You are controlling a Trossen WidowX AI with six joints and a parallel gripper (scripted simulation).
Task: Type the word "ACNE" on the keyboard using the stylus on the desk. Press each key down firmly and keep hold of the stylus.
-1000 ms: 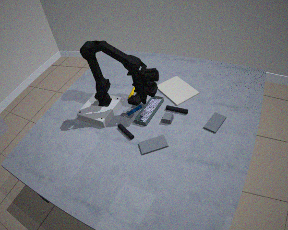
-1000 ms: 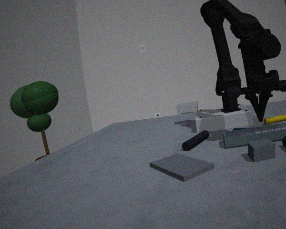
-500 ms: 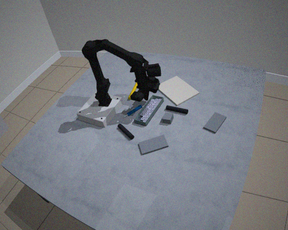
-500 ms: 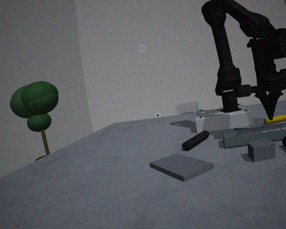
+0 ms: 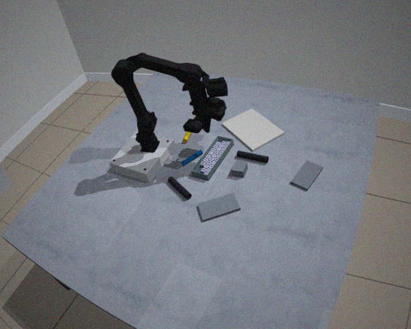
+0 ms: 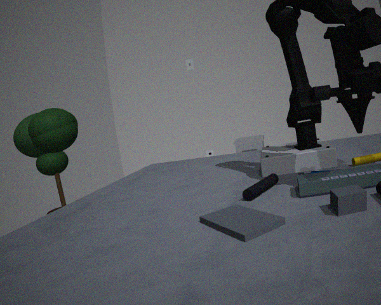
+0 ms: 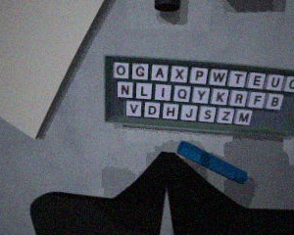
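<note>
The stylus lies 90 mm below my gripper tip, 90 mm behind it and 80 mm to the right of it. Also, from my gripper tip: grey block: 130 mm ahead, 100 mm to the right, 80 mm below; then yellow cylinder: 130 mm behind, 120 mm to the left, 90 mm below; then stylus tip: 110 mm behind, 100 mm to the right, 90 mm below.
</note>
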